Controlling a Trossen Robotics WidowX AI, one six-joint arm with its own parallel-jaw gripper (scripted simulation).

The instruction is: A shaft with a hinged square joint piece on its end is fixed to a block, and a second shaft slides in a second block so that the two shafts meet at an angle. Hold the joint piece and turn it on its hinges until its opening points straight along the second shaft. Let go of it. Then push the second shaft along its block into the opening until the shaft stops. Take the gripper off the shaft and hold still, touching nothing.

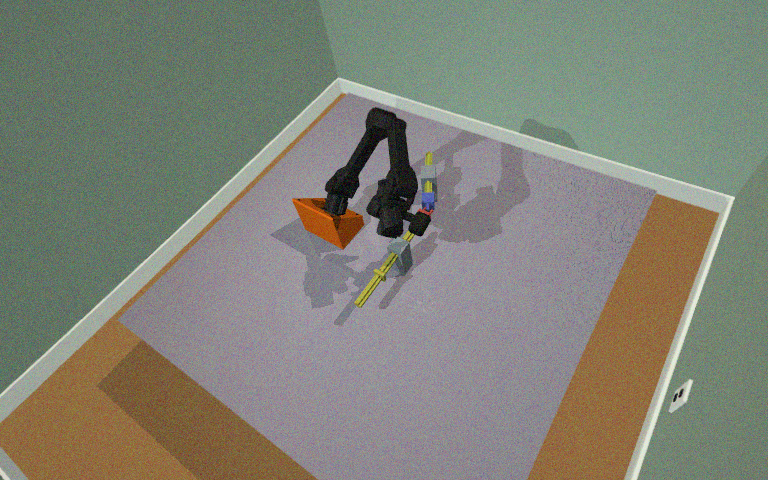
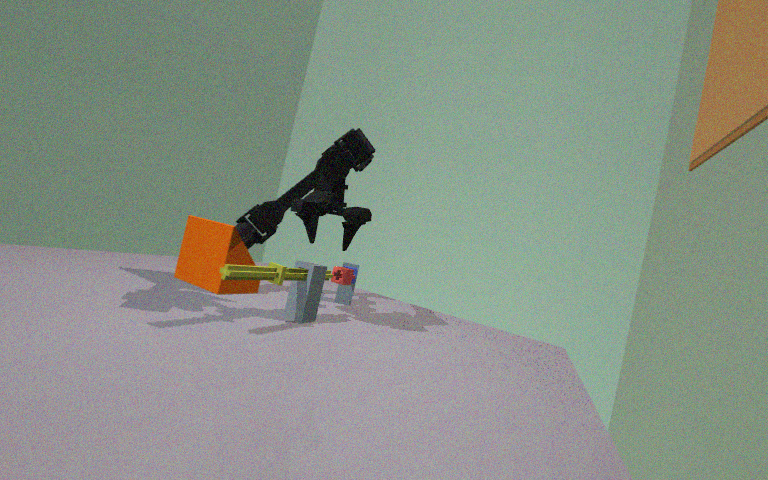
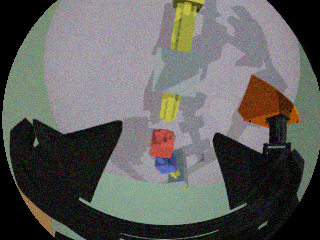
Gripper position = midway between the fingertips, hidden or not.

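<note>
Gripper (image 2: 327, 246) open, holding nothing; it is also visible in image 1 (image 1: 404, 226) and image 3 (image 3: 170, 132).
</note>
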